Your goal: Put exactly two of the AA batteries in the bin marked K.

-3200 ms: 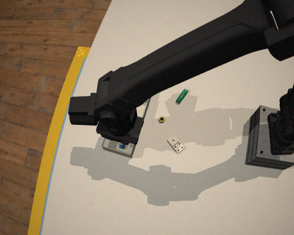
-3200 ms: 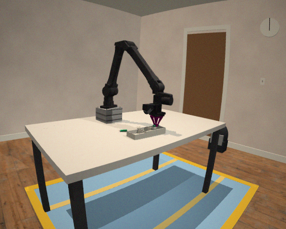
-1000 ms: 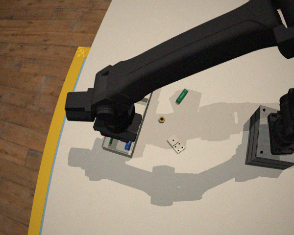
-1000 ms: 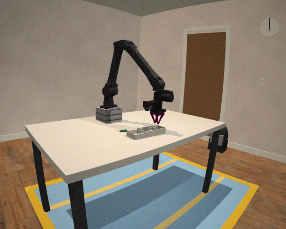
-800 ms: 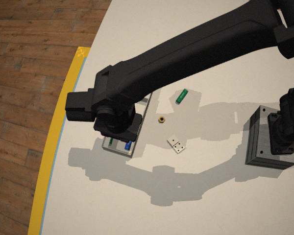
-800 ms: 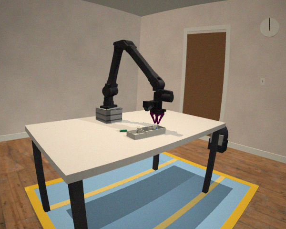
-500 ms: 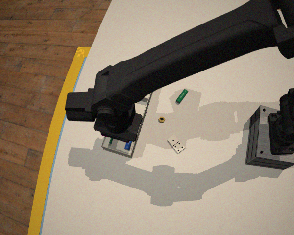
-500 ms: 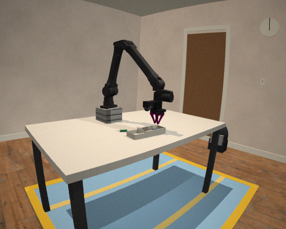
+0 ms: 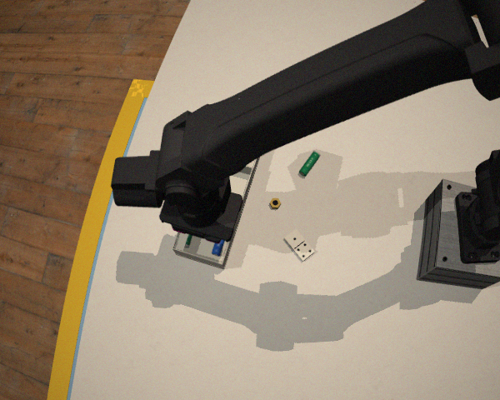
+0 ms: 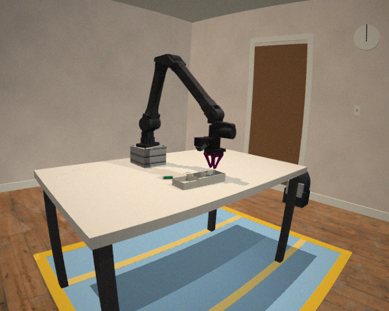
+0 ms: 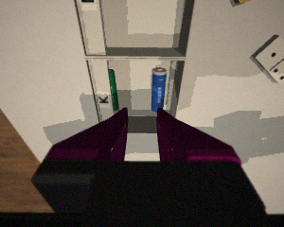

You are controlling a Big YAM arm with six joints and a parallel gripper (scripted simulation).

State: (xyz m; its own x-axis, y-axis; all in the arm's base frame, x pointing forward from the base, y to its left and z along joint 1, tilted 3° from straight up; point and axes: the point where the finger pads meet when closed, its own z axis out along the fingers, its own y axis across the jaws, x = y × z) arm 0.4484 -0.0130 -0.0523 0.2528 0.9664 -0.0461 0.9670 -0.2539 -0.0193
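My gripper is now 50 mm above the blue AA battery, 20 mm past it and 10 mm to the right of it. Round my hand: brass hex nut (100 mm behind, 60 mm to the right, 60 mm below); then white domino (150 mm behind, 60 mm below, 10 mm to the left); then bin (80 mm to the right, 50 mm below, 20 mm behind).
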